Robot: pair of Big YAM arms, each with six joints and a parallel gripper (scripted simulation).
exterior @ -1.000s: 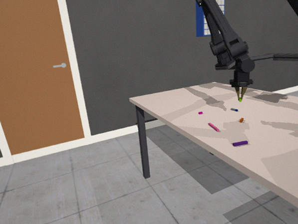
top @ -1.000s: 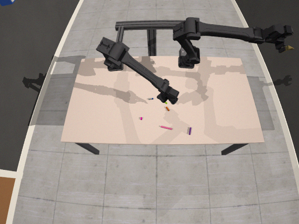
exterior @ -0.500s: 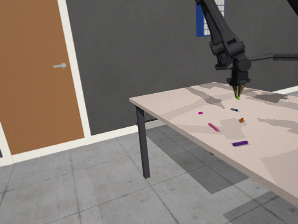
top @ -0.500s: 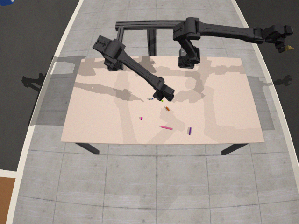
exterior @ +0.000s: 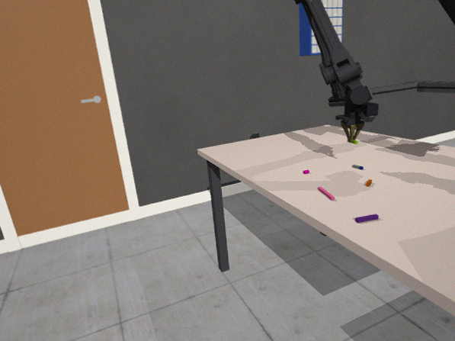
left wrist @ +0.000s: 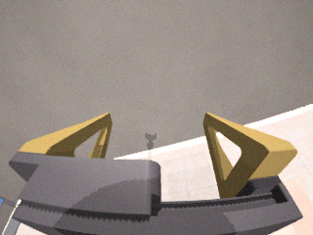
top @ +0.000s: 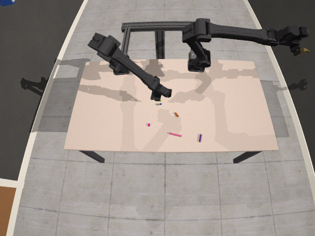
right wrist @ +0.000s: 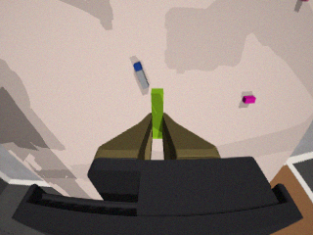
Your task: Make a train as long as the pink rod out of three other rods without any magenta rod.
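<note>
The grey rod lies 2 cm behind my right hand, 1 cm to the left of it and 11 cm below it. Round my right hand: blue rod 2 cm behind, 3 cm to the left, 11 cm below; orange rod 8 cm ahead, 15 cm to the left, 11 cm below; lime rod 1 cm to the left.
</note>
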